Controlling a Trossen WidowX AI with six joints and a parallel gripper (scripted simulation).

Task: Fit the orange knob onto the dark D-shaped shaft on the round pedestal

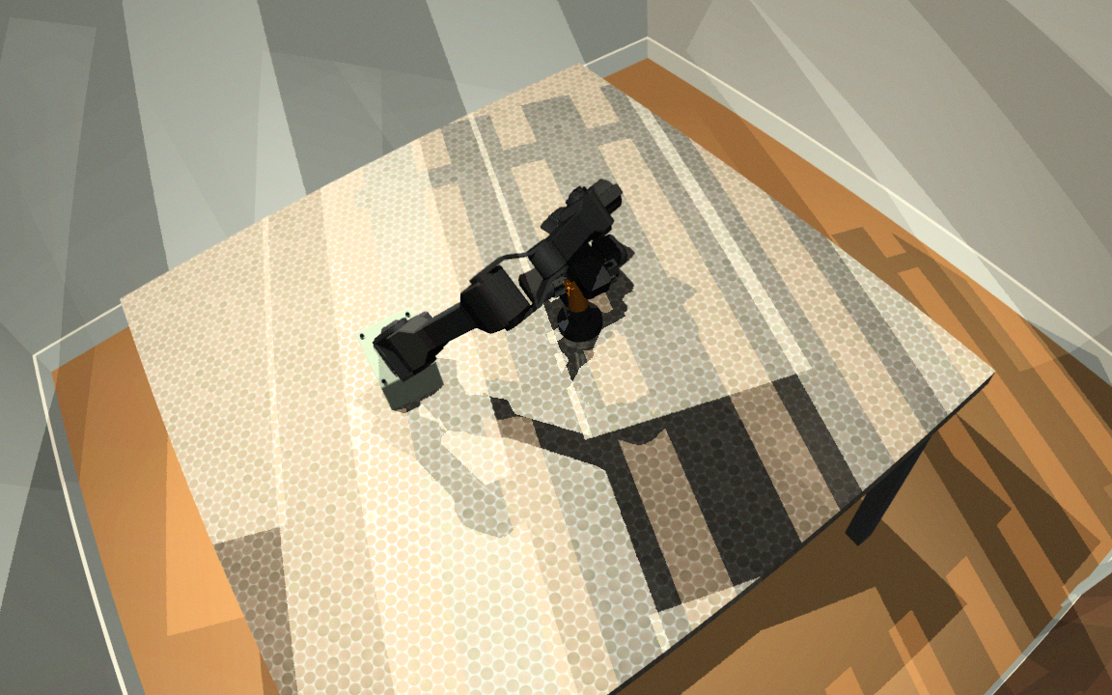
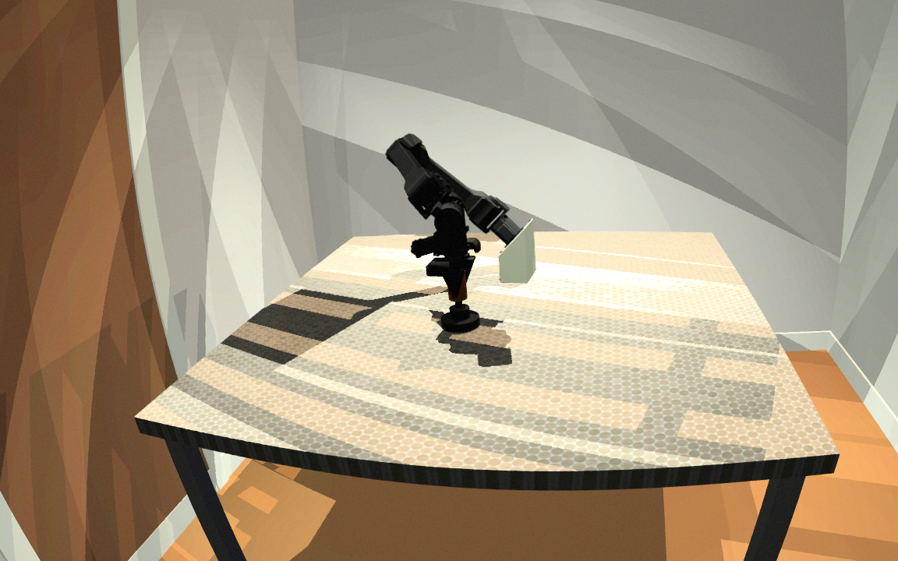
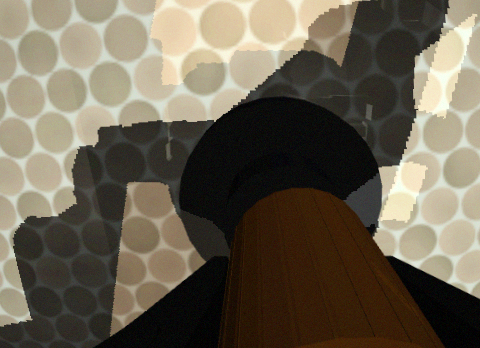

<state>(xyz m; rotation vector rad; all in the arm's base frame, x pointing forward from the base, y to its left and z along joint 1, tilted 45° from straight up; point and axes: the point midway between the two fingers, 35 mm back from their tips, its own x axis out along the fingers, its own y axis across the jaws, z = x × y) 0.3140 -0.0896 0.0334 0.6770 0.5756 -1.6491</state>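
Right now the orange knob is 2 cm above my gripper tip. Also, from my gripper tip: dark round pedestal: 4 cm below.
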